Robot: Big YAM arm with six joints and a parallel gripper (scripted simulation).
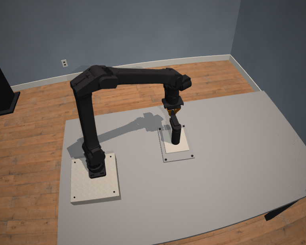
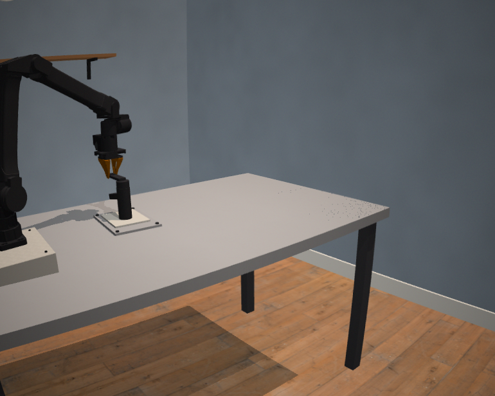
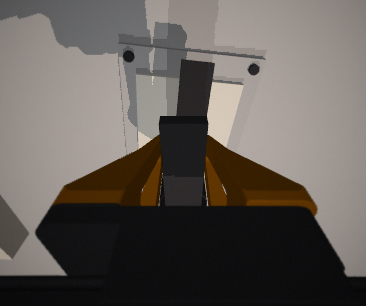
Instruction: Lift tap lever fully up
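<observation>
Right now the flat lever is 3 cm to the right of my hand.
</observation>
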